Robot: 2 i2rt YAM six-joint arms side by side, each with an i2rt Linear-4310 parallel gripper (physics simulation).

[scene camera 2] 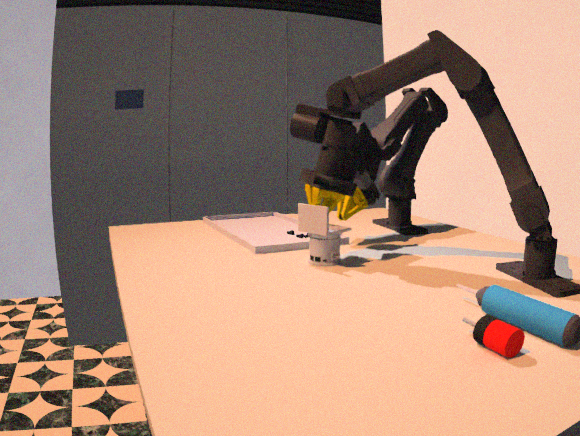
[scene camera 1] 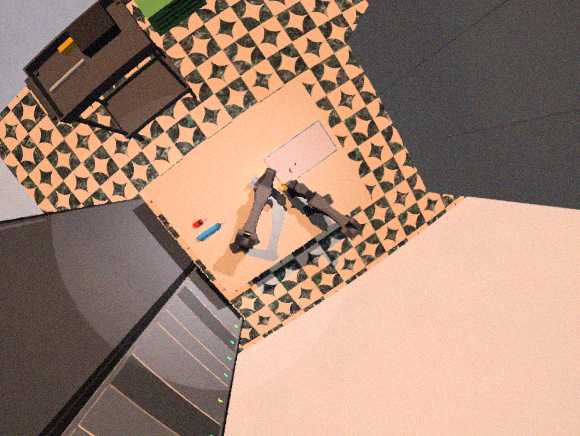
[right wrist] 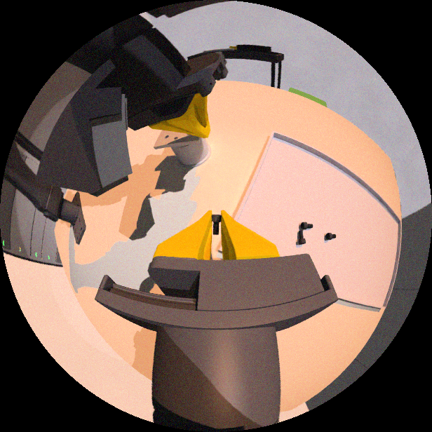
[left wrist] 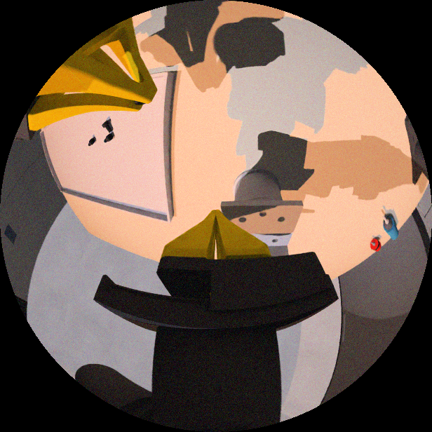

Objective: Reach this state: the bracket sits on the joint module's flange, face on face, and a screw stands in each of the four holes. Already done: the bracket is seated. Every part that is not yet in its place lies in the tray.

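Where they show: right gripper, between the fingertips: (scene camera 2: 341,218) (scene camera 1: 281,184); left arm's base, origin of its link: (scene camera 2: 536,279); right arm's base, origin of its link: (scene camera 2: 399,227).
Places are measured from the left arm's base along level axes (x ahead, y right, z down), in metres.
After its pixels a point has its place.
The pale bracket (scene camera 2: 313,219) {y 0.219, x 0.362, z -0.085 m} (left wrist: 265,224) (right wrist: 166,138) sits on the round joint module (scene camera 2: 324,251) {y 0.214, x 0.343, z -0.027 m} (left wrist: 257,187) (right wrist: 192,152), its plate upright; several dark holes show in it in the left wrist view. My left gripper (left wrist: 215,215) (right wrist: 206,134) is shut and empty, above and beside the bracket. My right gripper (right wrist: 216,215) (left wrist: 147,100) (scene camera 1: 284,186) {y 0.369, x 0.267, z -0.059 m} is shut on a black screw (right wrist: 216,226), head up, between the bracket and the tray. Three more black screws (right wrist: 306,226) (right wrist: 300,237) (right wrist: 330,236) lie in the tray (right wrist: 330,195) (left wrist: 172,150) (scene camera 1: 310,145) {y 0.634, x 0.424, z -0.004 m}.
A blue cylinder (scene camera 1: 208,232) {y -0.172, x 0.166, z -0.039 m} (scene camera 2: 530,315) {y -0.199, x 0.181, z -0.028 m} and a red one (scene camera 1: 198,223) {y -0.208, x 0.243, z -0.031 m} (scene camera 2: 502,338) {y -0.238, x 0.254, z -0.025 m}, each with a thin tip, lie on the table's left side in scene camera 1. The two arms stand close together near the bracket. A dark cart (scene camera 1: 130,65) stands beyond the table.
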